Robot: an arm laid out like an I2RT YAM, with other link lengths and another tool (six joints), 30 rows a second.
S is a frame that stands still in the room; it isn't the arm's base.
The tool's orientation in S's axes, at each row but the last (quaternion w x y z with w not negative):
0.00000 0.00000 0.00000 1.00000
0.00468 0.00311 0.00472 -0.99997
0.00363 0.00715 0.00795 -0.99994
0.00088 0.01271 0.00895 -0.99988
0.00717 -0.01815 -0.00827 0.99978
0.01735 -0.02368 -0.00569 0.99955
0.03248 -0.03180 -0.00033 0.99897
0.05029 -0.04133 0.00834 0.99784
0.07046 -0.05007 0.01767 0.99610
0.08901 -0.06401 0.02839 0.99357
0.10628 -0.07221 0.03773 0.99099
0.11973 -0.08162 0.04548 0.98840
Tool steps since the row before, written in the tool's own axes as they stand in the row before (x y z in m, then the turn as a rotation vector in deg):
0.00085 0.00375 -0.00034 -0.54 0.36 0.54
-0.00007 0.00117 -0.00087 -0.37 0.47 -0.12
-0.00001 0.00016 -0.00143 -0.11 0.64 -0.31
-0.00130 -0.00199 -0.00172 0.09 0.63 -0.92
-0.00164 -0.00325 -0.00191 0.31 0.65 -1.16
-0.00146 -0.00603 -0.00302 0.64 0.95 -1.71
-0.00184 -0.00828 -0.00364 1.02 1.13 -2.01
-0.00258 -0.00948 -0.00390 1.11 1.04 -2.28
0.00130 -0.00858 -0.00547 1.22 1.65 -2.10
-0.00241 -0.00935 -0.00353 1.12 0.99 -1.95
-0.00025 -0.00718 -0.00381 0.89 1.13 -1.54
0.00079 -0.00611 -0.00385 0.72 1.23 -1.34
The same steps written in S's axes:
-0.00085 -0.00375 -0.00034 0.54 -0.36 0.54
0.00009 -0.00116 -0.00088 0.38 -0.47 -0.12
0.00003 -0.00014 -0.00143 0.12 -0.63 -0.32
0.00134 0.00202 -0.00165 -0.07 -0.61 -0.93
0.00175 0.00326 -0.00179 -0.28 -0.63 -1.18
0.00181 0.00601 -0.00287 -0.59 -0.91 -1.75
0.00260 0.00814 -0.00349 -0.96 -1.06 -2.07
0.00383 0.00909 -0.00379 -1.02 -0.97 -2.35
0.00047 0.00844 -0.00581 -1.23 -1.55 -2.17
0.00447 0.00853 -0.00360 -1.03 -0.91 -2.03
0.00231 0.00660 -0.00415 -0.90 -1.06 -1.59
0.00131 0.00567 -0.00435 -0.79 -1.17 -1.35

